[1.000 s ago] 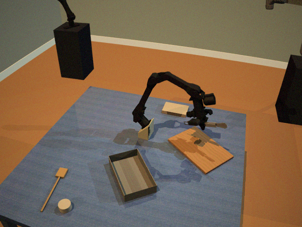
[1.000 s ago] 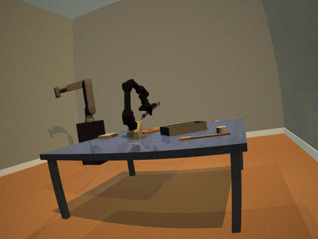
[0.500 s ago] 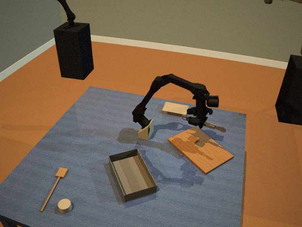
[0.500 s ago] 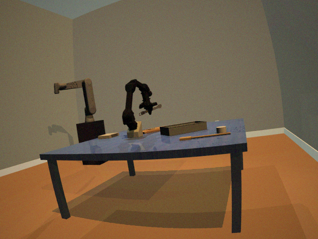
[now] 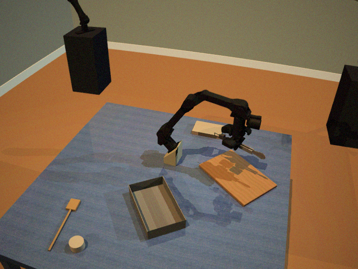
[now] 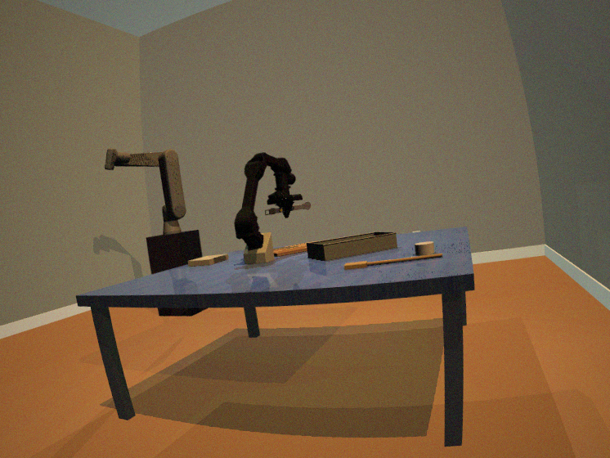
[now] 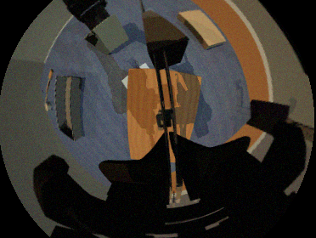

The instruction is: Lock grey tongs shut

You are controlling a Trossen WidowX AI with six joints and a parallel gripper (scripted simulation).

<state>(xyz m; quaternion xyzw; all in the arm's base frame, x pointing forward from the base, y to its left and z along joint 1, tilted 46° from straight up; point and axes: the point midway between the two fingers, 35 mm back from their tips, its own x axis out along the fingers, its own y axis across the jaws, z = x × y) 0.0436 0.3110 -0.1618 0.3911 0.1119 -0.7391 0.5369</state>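
Now: gripper tip 150 mm above the wooden board, 30 mm to the right of it and 30 mm short of it. Round my gripper tip: pale block (340 mm behind, 190 mm to the right, 140 mm below); then roasting tin (360 mm ahead, 320 mm to the right, 130 mm below).
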